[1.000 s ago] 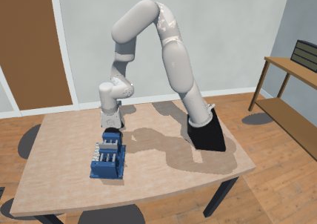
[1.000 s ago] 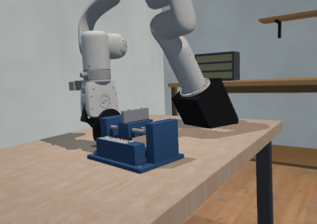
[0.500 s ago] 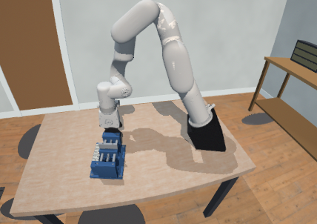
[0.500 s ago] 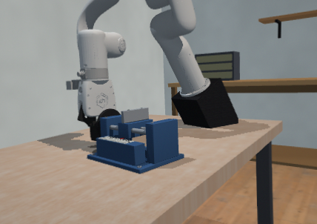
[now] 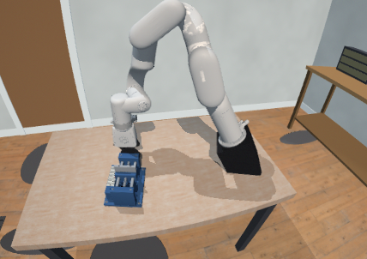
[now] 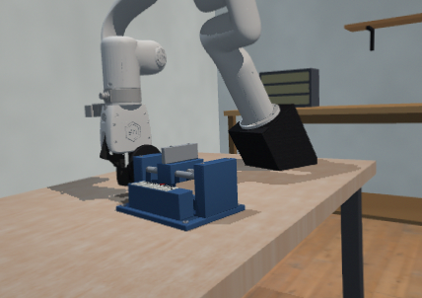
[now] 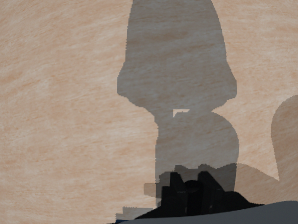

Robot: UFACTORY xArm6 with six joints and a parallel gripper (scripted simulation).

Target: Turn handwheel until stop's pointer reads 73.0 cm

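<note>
The grey stop block lies 60 mm ahead of my hand, 140 mm to the left of it and 40 mm above it. The rest, counted from my hand: black handwheel (10 mm ahead, 20 mm to the left).
</note>
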